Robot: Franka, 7 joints.
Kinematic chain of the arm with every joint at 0, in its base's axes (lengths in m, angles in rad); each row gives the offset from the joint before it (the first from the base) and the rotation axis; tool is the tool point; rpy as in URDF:
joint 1: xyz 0 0 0.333 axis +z
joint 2: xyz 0 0 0 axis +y
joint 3: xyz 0 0 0.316 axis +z
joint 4: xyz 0.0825 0 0 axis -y
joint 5: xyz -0.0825 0 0.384 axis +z
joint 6: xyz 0 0 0 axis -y
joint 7: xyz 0.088 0 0 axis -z
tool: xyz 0 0 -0.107 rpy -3.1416 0 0
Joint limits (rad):
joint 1: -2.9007..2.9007
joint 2: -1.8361..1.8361
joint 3: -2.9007..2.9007
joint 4: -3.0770..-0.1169
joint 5: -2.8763..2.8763
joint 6: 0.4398..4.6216
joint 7: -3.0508..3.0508
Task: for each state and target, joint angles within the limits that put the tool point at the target. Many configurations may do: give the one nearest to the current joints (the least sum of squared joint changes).
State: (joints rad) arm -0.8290 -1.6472 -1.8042 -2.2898 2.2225 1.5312 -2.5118
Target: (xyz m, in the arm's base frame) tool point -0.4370 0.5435 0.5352
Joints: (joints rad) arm -1.7030 -1.5679 -1.3563 -1.5621 2.3000 1.4200 -2.5118
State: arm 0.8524 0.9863 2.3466 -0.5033 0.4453 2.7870 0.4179
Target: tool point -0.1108 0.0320 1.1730
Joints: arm 0.9763 0.3865 2.8669 -0.7664 0.4181 2.6464 0.4179
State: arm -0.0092 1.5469 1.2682 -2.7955 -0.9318 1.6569 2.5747
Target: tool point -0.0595 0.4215 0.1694
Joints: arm 0.0911 1.5899 1.3555 -2.3839 -0.9984 1.8156 2.5747
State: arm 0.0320 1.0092 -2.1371 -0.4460 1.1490 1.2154 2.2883
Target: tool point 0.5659 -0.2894 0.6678
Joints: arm 0.0076 1.0815 -2.1025 -0.5487 1.0859 0.8987 2.2883
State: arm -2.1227 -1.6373 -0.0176 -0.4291 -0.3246 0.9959 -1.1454
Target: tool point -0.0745 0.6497 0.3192
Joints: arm -1.6516 -1.8361 -0.4275 -0.2496 -0.4202 0.4398 -1.1454
